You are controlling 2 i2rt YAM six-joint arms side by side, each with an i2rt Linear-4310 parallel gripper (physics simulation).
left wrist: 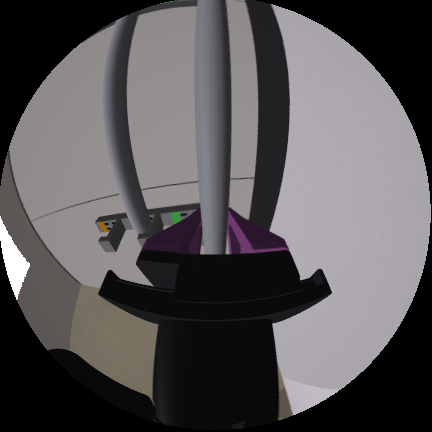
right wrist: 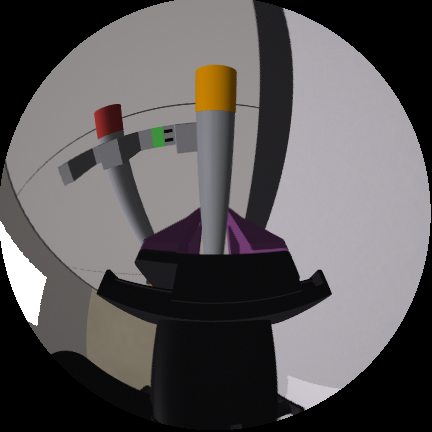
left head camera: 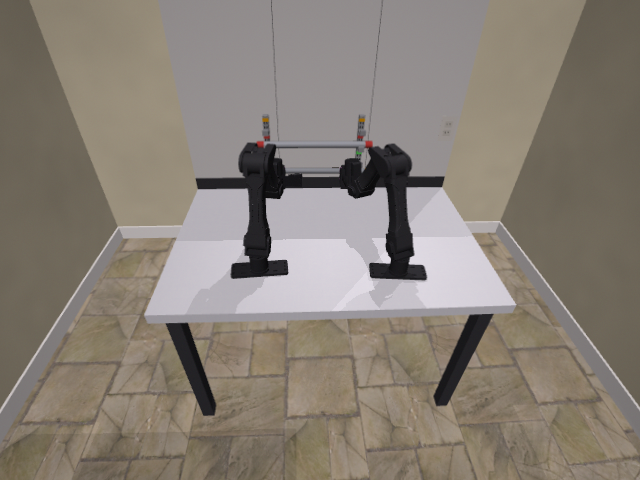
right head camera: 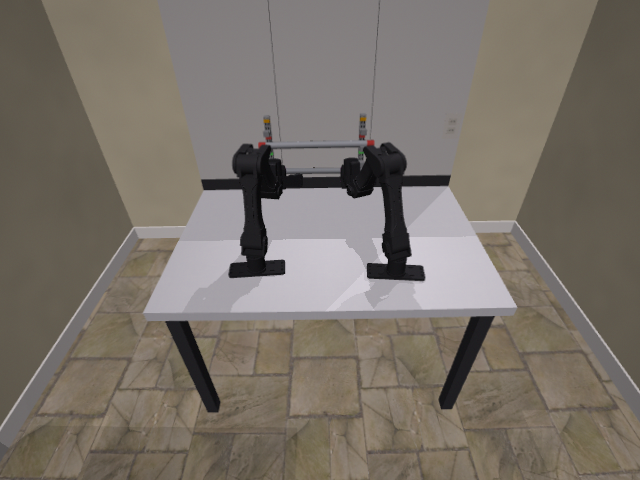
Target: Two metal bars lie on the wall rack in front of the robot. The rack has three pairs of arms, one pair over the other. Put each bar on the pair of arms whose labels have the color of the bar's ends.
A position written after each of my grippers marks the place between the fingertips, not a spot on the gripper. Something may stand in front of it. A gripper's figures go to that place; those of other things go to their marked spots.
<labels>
My right gripper (right wrist: 213,212): 0.13 m from the lens. A red-ended bar (right wrist: 121,178): 0.16 m from the lens. An orange-ended bar (right wrist: 215,85) is 0.08 m from the lens. The marked spots on the red-ended bar and the orange-ended bar are 0.13 m apart.
</labels>
